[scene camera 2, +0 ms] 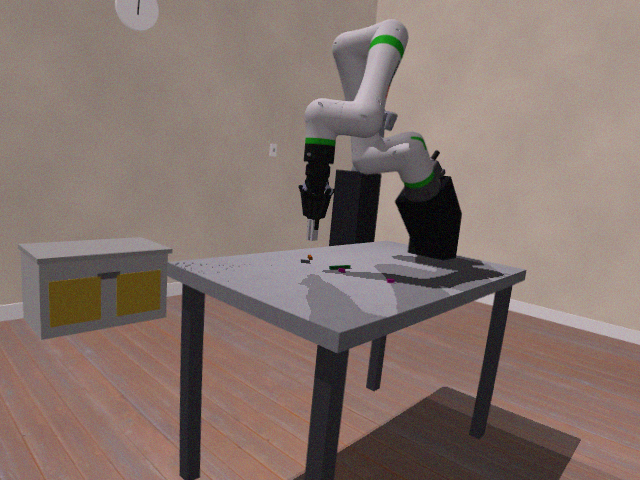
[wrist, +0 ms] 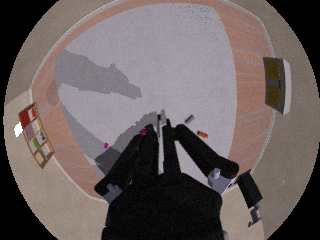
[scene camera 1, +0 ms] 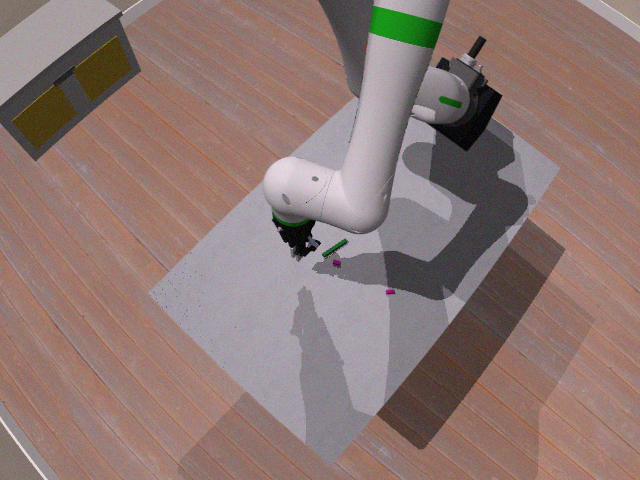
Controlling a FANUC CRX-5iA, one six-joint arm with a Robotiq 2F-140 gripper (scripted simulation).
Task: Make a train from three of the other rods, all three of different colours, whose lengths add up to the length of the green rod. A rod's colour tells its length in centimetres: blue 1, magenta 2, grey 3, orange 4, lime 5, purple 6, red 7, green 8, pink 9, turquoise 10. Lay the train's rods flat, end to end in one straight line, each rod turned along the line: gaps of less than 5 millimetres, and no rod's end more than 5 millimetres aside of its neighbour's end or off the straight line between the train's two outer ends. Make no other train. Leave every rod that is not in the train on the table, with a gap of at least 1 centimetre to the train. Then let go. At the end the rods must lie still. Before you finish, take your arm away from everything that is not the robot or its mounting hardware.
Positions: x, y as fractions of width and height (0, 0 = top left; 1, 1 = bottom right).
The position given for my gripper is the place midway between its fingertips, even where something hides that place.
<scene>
I see my gripper (scene camera 2: 0.49, 0.50).
My gripper shows as well in the wrist view (wrist: 0.50, 0.49).
</scene>
